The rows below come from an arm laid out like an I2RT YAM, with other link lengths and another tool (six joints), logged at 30 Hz.
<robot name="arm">
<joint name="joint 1" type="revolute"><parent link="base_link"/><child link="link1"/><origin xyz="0.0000 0.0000 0.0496" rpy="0.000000 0.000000 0.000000"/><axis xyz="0 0 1"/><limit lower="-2.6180" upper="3.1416"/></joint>
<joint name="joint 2" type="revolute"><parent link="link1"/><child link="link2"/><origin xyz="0.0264 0.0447 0.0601" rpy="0.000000 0.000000 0.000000"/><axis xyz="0 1 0"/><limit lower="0.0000" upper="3.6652"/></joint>
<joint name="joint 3" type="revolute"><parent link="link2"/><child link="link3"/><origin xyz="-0.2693 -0.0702 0.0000" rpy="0.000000 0.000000 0.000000"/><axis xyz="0 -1 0"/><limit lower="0.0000" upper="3.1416"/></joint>
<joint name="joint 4" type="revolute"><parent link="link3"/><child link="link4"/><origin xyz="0.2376 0.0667 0.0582" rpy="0.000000 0.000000 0.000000"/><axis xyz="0 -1 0"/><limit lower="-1.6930" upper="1.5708"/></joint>
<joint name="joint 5" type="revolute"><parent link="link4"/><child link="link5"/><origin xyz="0.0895 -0.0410 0.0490" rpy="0.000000 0.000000 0.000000"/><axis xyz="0 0 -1"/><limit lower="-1.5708" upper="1.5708"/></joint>
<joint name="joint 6" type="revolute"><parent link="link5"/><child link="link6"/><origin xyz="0.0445 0.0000 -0.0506" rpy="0.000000 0.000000 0.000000"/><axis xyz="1 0 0"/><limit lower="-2.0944" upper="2.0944"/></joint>
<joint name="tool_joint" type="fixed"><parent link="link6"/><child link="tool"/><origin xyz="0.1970 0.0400 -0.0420" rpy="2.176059 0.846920 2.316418"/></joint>
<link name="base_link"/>
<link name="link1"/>
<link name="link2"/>
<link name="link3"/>
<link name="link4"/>
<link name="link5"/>
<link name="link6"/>
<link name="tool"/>
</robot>
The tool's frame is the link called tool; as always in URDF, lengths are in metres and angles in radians.
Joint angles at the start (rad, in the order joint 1, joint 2, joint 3, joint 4, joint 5, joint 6):
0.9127, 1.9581, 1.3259, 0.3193, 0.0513, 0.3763
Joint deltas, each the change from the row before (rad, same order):
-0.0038, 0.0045, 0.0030, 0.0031, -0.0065, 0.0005
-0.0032, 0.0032, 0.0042, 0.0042, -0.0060, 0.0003
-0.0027, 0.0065, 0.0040, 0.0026, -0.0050, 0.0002
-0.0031, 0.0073, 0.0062, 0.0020, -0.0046, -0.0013
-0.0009, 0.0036, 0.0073, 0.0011, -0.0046, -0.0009
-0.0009, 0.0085, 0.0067, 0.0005, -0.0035, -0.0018
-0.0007, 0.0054, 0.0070, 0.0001, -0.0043, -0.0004
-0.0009, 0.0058, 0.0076, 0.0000, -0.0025, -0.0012
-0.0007, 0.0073, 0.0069, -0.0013, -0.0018, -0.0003
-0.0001, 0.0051, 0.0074, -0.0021, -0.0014, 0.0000
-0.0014, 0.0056, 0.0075, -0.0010, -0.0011, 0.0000
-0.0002, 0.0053, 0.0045, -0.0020, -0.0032, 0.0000
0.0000, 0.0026, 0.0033, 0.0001, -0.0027, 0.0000
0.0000, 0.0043, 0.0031, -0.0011, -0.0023, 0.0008
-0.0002, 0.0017, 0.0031, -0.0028, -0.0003, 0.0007
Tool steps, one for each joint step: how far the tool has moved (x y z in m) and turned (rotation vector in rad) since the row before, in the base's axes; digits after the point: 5 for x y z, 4 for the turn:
0.00140, 0.00030, -0.00020, 0.0028, 0.0010, 0.0022
0.00141, 0.00073, 0.00160, 0.0054, -0.0015, 0.0024
0.00126, 0.00067, -0.00114, 0.0011, 0.0013, 0.0020
0.00185, 0.00075, -0.00075, 0.0008, -0.0004, 0.0017
0.00064, 0.00160, 0.00195, 0.0041, -0.0026, 0.0038
0.00085, 0.00139, -0.00178, -0.0015, 0.0003, 0.0030
0.00051, 0.00154, 0.00033, 0.0019, -0.0004, 0.0035
0.00110, 0.00132, 0.00029, 0.0011, -0.0014, 0.0018
0.00096, 0.00113, -0.00143, -0.0012, 0.0013, 0.0011
0.00067, 0.00128, 0.00002, 0.0004, 0.0002, 0.0012
0.00157, 0.00087, 0.00007, 0.0009, -0.0003, -0.0003
-0.00005, 0.00096, -0.00162, -0.0016, 0.0025, 0.0029
-0.00010, 0.00092, 0.00014, 0.0011, 0.0001, 0.0026
-0.00011, 0.00078, -0.00142, -0.0009, 0.0026, 0.0020
0.00027, 0.00026, -0.00028, -0.0006, 0.0015, -0.0001

